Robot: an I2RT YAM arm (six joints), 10 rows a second.
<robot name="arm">
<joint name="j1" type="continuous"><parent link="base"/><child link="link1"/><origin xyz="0 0 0.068" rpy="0 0 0"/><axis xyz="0 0 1"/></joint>
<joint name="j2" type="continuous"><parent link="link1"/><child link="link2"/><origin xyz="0.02 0.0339 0.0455" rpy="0 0 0"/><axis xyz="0 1 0"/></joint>
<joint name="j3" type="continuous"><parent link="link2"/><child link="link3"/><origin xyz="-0.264 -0.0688 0" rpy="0 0 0"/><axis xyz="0 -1 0"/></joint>
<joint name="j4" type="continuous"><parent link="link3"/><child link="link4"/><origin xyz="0.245 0.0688 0.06" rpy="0 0 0"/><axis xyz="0 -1 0"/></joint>
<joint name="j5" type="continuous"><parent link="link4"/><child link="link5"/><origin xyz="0.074 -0.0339 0.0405" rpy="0 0 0"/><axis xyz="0 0 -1"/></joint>
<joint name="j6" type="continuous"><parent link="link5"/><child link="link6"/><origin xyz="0.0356 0 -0.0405" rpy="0 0 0"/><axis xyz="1 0 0"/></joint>
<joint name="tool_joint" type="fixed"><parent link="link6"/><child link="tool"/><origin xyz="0 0 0" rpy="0 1.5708 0"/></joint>
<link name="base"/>
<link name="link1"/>
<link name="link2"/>
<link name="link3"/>
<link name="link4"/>
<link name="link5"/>
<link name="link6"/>
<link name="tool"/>
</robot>
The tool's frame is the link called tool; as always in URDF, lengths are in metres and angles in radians. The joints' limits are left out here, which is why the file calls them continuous.
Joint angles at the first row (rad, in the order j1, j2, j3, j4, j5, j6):
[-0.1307, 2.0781, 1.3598, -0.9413, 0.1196, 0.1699]
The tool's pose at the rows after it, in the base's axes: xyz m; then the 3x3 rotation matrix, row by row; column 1 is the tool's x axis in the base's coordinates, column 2 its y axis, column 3 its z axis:
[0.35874 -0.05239 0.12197], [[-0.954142 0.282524 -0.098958], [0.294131 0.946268 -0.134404], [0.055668 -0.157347 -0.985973]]
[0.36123 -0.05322 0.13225], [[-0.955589 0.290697 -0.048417], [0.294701 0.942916 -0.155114], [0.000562 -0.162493 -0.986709]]
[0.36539 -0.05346 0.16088], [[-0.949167 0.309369 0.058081], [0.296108 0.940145 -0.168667], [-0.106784 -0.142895 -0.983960]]
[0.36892 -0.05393 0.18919], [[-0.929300 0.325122 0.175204], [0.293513 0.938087 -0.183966], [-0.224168 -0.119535 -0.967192]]
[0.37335 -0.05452 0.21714], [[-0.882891 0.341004 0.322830], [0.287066 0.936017 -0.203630], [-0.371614 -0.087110 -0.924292]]
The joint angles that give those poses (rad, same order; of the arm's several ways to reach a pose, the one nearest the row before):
[-0.1307, 2.0708, 1.3601, -0.9417, 0.1467, 0.1699]
[-0.1307, 2.0422, 1.3624, -0.9192, 0.1608, 0.1707]
[-0.1299, 1.9739, 1.3830, -0.8993, 0.1604, 0.1738]
[-0.1299, 1.9091, 1.4025, -0.8627, 0.1604, 0.1738]
[-0.1299, 1.8446, 1.4117, -0.7792, 0.1608, 0.1734]

